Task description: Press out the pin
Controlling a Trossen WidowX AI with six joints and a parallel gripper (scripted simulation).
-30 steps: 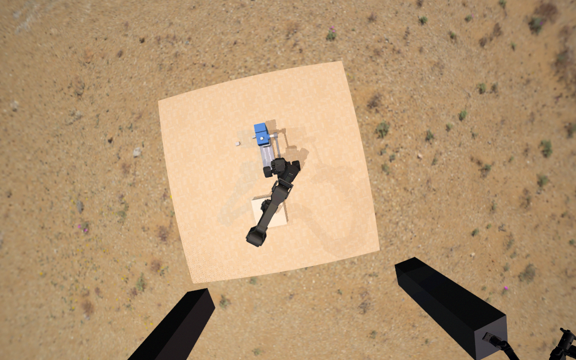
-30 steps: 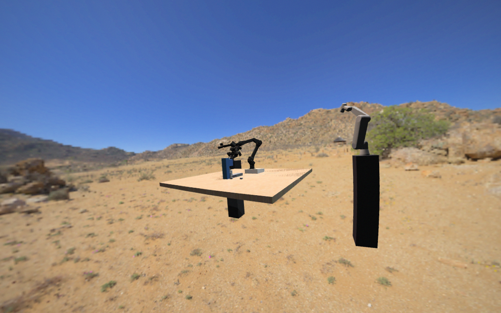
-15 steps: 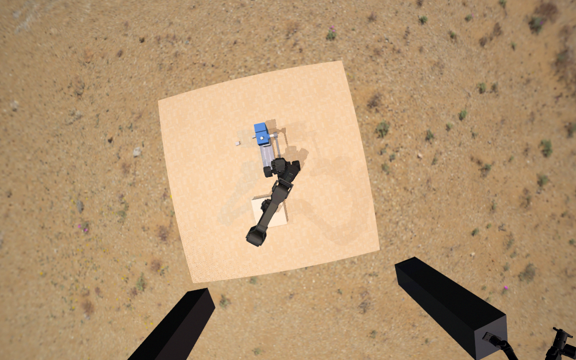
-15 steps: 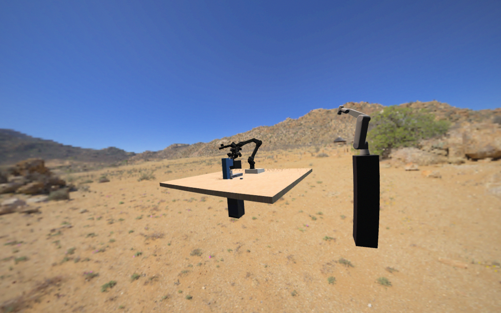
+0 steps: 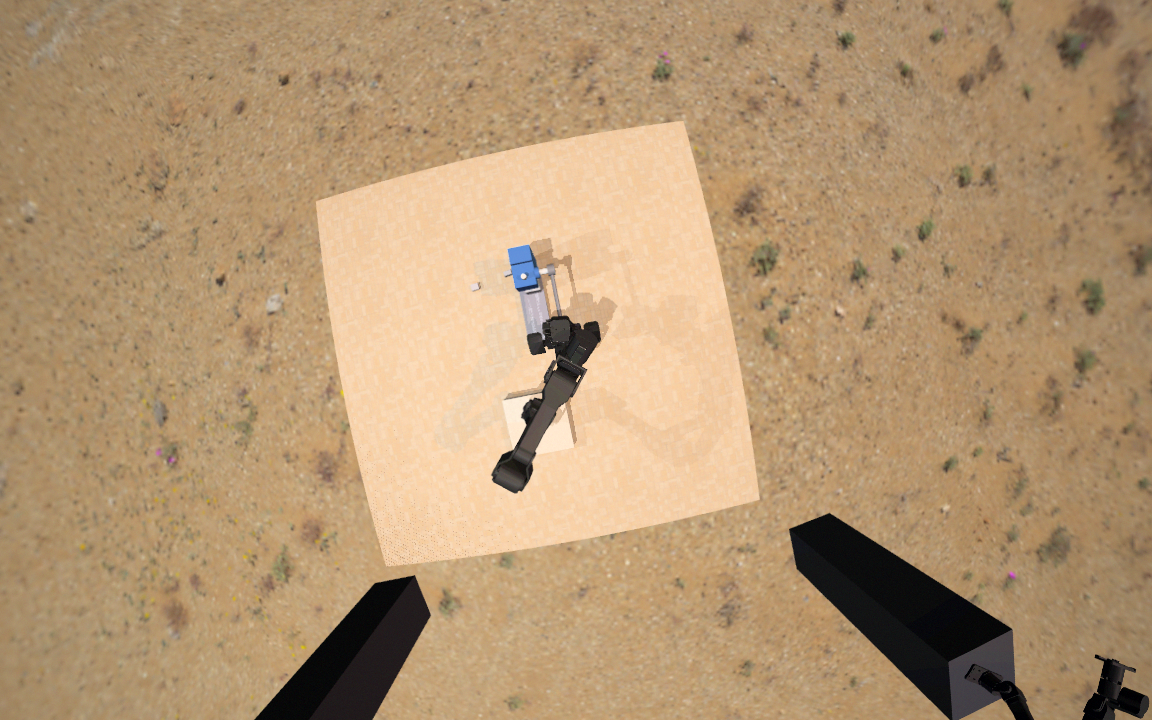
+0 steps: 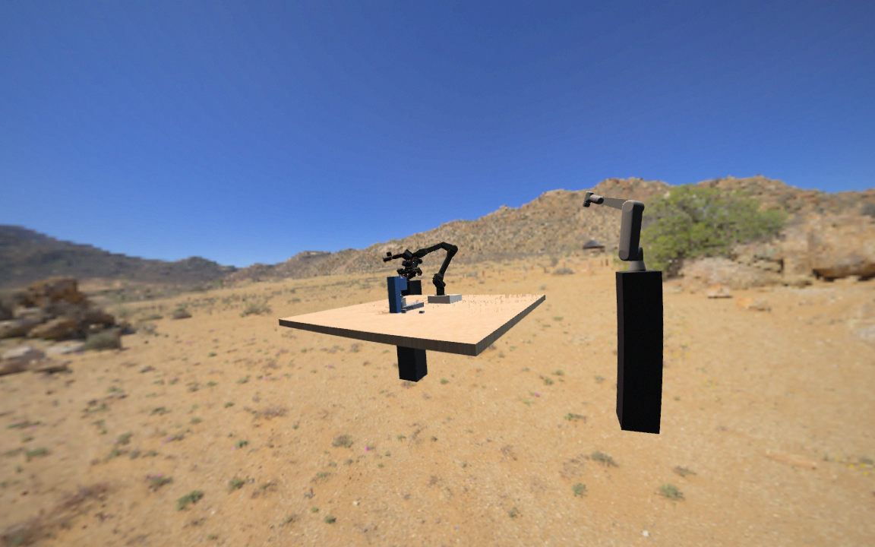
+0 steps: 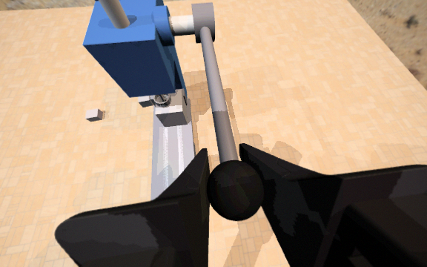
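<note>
My gripper tip is now 5 cm short of the lever, 2 cm below it and 1 cm to the right of it. From my gripper tip the other things lie so: punch ram: 13 cm ahead, 6 cm to the left, 4 cm below.
</note>
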